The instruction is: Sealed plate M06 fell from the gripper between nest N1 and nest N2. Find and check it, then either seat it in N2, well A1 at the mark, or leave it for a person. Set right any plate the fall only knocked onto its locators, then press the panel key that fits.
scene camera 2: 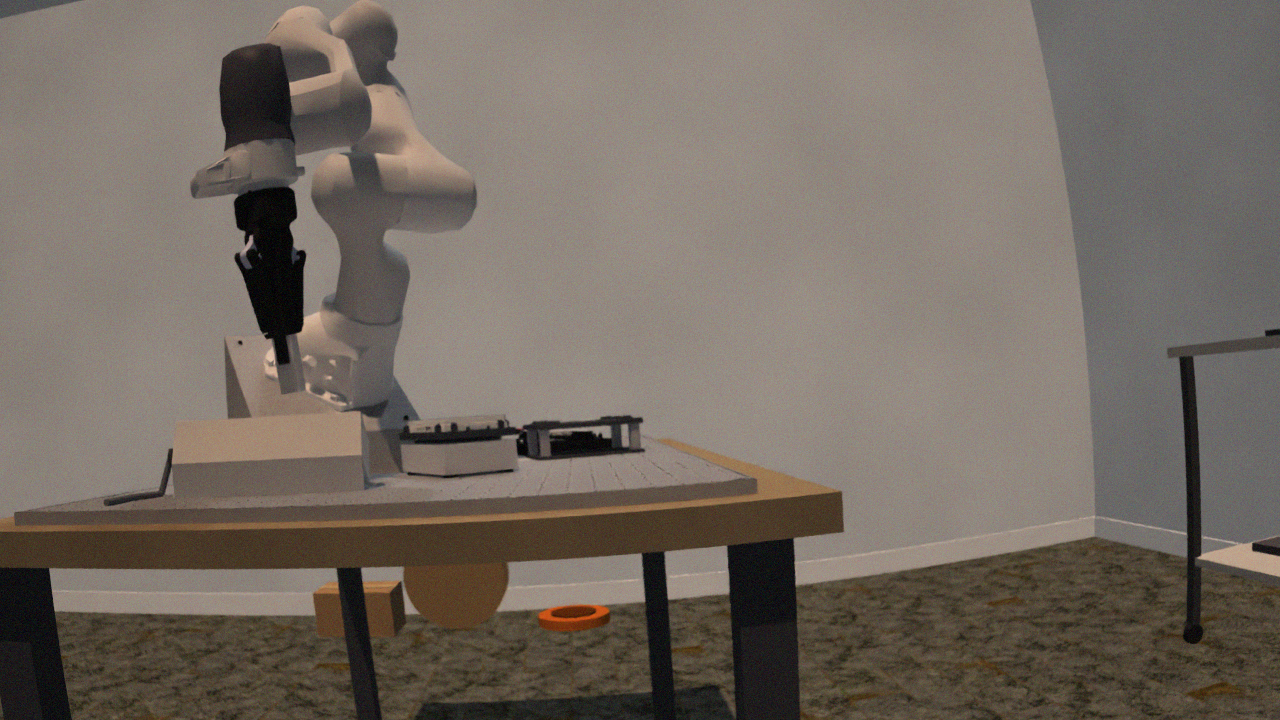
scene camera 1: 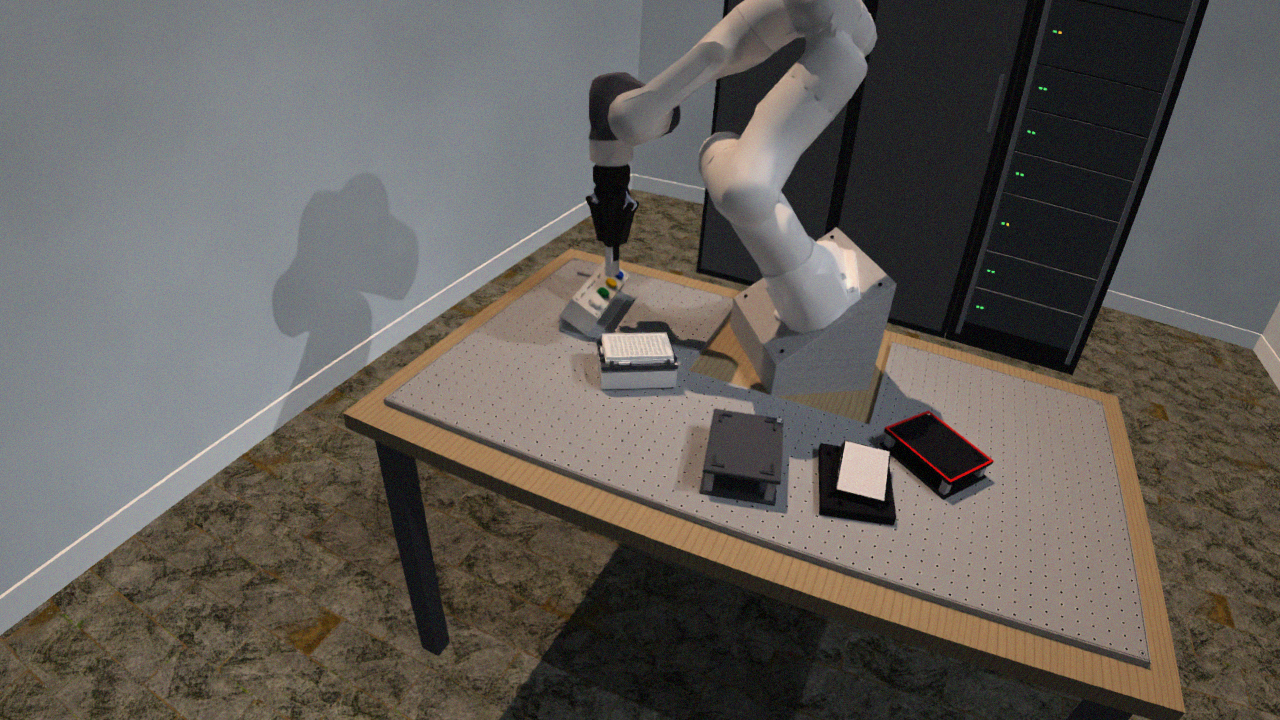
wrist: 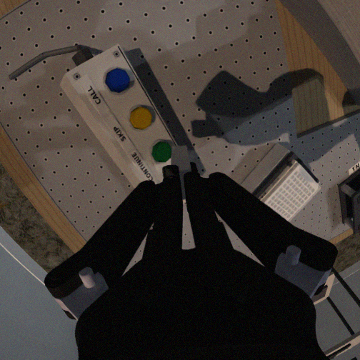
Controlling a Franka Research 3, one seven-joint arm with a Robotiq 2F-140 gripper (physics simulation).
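Observation:
My gripper (scene camera 1: pixel 612 271) (scene camera 2: pixel 289 390) (wrist: pixel 179 157) is shut and empty, pointing down. In the scene camera 2 view its tips show a little above the key panel (scene camera 1: pixel 581 315) (scene camera 2: pixel 268 456) (wrist: pixel 128 99). In the wrist view they show beside the green CONTINUE key (wrist: pixel 161 151); the yellow SKIP key (wrist: pixel 141 117) and blue CALL key (wrist: pixel 117 80) are in sight, and the RETRY key is hidden. A white welled plate (scene camera 1: pixel 637 347) (wrist: pixel 294 191) lies on a white block unit. A pale plate (scene camera 1: pixel 864 471) lies on a black base (scene camera 1: pixel 832 503). I cannot tell which is M06.
A dark raised stand (scene camera 1: pixel 744 443) stands right of the white block unit (scene camera 1: pixel 639 377) (scene camera 2: pixel 460 455). A red-edged black stand (scene camera 1: pixel 938 445) is at the right, beside the black base. The robot base (scene camera 1: pixel 827 344) is behind them. A cable (wrist: pixel 44 54) leaves the panel's end.

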